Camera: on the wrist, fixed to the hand. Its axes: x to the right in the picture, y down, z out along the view.
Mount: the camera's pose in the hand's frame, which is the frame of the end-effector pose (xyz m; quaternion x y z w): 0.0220 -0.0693 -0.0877 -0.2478 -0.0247 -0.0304 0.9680
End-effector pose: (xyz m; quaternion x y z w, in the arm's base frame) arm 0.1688 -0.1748 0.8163 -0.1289 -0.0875 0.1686 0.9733
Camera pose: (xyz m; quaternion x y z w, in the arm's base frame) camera 0.2291 -0.2496 0.7551 -0.3591 -0.1544 0.1151 0.9132
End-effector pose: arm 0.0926 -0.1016 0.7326 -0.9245 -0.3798 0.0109 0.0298
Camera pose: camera 0.0634 -0.0411 0.8246 0.8905 0.3992 0.0616 0.2093
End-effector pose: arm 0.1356 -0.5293 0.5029 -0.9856 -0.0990 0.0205 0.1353
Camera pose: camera 0.1499 -0.4825 0.6058 0.9841 0.1342 -0.0155 0.1151
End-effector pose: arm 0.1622 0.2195 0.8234 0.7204 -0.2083 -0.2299 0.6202
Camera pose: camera 0.2327 0.2866 0.7642 0.5444 -0.1381 -0.3108 0.7668
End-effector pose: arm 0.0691 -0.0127 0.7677 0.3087 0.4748 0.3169 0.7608
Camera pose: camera 0.0093 -0.0230 0.6713 0.1037 0.3717 0.3937 0.8343
